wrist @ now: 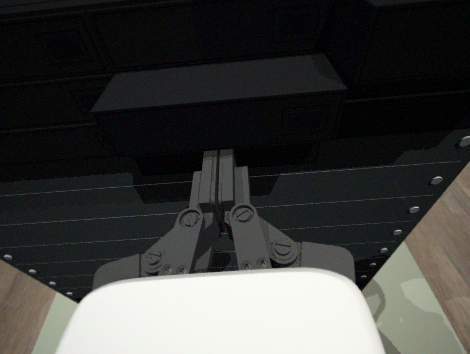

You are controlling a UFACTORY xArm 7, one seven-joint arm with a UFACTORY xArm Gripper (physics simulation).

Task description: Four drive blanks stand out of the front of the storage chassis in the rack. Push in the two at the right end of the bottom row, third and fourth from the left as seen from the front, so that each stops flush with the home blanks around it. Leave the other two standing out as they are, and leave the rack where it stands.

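Frame: origin at the arm's base, x ahead, y left, z up, level; millimetres.
Seen in the pictures: gripper, fingertip midpoint: (223,164).
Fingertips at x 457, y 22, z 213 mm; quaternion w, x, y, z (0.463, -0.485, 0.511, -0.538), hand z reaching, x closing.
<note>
Offsets run from my fingertips to a thing's middle. "spot": to the spot under its first point. Level surfaces: height alone.
A dark drive blank @[46 mm ahead, 7 mm right, 37 mm up] (210,122) stands out of the chassis front in the middle of the wrist view, its lighter long side face turned up in the picture. My gripper (223,164) is shut and empty. Its fingertips are at the lower edge of the blank's front face; whether they touch it is too dark to tell. Dark blanks of the chassis front @[spot: 23 mm ahead, 25 mm left, 67 mm up] (150,35) lie further back, above and to the left of it. Another dark block @[spot: 21 mm back, 77 mm right, 66 mm up] (420,42) at the upper right appears to stand out too. Which place in the row each one has cannot be told from this view.
A dark panel (345,177) with thin pale lines and rivets along both side edges stretches below the blank, behind the fingers. Wooden floor (445,220) and a pale green surface @[450 mm down] (425,305) show beyond its right edge, and both also show at the lower left.
</note>
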